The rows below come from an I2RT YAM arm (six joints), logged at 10 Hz.
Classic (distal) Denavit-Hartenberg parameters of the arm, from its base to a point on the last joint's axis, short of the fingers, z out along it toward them. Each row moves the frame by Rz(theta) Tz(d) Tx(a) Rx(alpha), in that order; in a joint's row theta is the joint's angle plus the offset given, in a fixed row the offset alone. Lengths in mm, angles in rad.
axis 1: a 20; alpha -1.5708; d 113.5; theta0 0
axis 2: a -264; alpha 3.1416; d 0; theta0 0
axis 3: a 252.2; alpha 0; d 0; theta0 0.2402
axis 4: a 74; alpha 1.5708; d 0; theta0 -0.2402
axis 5: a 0; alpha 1.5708; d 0; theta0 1.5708
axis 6: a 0; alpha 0; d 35.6; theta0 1.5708
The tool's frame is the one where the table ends.
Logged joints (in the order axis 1, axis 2, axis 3, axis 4, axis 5, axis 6), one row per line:
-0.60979, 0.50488, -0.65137, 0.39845, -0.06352, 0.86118
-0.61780, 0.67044, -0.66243, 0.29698, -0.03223, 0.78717
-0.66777, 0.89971, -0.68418, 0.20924, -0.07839, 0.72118
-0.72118, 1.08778, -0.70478, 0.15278, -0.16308, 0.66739
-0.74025, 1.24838, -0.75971, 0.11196, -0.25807, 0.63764
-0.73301, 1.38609, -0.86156, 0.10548, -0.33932, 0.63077
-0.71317, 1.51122, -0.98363, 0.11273, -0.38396, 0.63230
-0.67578, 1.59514, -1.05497, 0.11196, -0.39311, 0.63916
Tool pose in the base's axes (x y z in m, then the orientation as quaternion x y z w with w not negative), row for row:
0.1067, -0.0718, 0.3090, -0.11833, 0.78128, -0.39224, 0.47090
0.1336, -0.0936, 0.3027, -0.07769, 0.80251, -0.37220, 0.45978
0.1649, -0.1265, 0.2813, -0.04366, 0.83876, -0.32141, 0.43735
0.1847, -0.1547, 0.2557, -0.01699, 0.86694, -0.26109, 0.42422
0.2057, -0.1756, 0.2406, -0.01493, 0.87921, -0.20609, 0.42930
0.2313, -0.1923, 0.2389, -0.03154, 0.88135, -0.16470, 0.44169
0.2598, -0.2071, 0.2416, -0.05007, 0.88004, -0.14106, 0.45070
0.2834, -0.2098, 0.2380, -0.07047, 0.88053, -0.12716, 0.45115
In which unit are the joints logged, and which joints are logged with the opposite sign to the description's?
The joints are logged in radians. Opposite sign: axis 3, axis 4, axis 6.
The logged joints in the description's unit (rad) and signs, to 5 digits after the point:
-0.60979, 0.50488, 0.65137, -0.39845, -0.06352, -0.86118
-0.61780, 0.67044, 0.66243, -0.29698, -0.03223, -0.78717
-0.66777, 0.89971, 0.68418, -0.20924, -0.07839, -0.72118
-0.72118, 1.08778, 0.70478, -0.15278, -0.16308, -0.66739
-0.74025, 1.24838, 0.75971, -0.11196, -0.25807, -0.63764
-0.73301, 1.38609, 0.86156, -0.10548, -0.33932, -0.63077
-0.71317, 1.51122, 0.98363, -0.11273, -0.38396, -0.63230
-0.67578, 1.59514, 1.05497, -0.11196, -0.39311, -0.63916

